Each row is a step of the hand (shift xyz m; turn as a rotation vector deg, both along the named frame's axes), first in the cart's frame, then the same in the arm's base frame.
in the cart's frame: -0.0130 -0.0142 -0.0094 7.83 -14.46 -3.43
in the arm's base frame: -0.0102 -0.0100 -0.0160 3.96 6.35 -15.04
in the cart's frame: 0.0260 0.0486 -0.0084 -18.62 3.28 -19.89
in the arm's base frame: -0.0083 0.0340 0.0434 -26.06 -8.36 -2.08
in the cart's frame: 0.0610 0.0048 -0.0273 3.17 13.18 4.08
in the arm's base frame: 0.0011 0.0668 -0.0049 1.62 3.15 13.71
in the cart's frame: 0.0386 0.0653 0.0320 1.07 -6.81 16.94
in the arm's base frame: 0.0280 0.0316 0.0707 16.88 -6.84 -1.68
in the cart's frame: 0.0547 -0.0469 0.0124 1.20 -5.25 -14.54
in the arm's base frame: 0.0458 0.0376 -0.0428 -10.82 6.16 -9.24
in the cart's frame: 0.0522 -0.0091 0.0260 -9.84 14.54 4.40
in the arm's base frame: 0.0472 0.0354 -0.0026 -4.00 -8.54 15.45
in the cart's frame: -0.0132 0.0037 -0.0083 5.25 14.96 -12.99
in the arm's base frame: -0.0138 -0.0081 0.0015 -12.78 12.15 10.45
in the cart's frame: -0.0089 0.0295 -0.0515 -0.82 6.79 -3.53
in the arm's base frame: -0.0559 0.0170 0.0137 -5.11 1.67 5.51
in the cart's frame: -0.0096 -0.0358 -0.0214 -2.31 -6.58 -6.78
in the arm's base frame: -0.0138 -0.0053 -0.0402 -5.24 -0.32 -8.19
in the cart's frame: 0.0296 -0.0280 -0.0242 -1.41 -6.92 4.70
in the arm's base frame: -0.0014 0.0324 -0.0346 5.21 -4.17 -5.24
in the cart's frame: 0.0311 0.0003 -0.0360 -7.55 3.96 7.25
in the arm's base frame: -0.0181 0.0426 -0.0109 2.09 -9.16 6.08
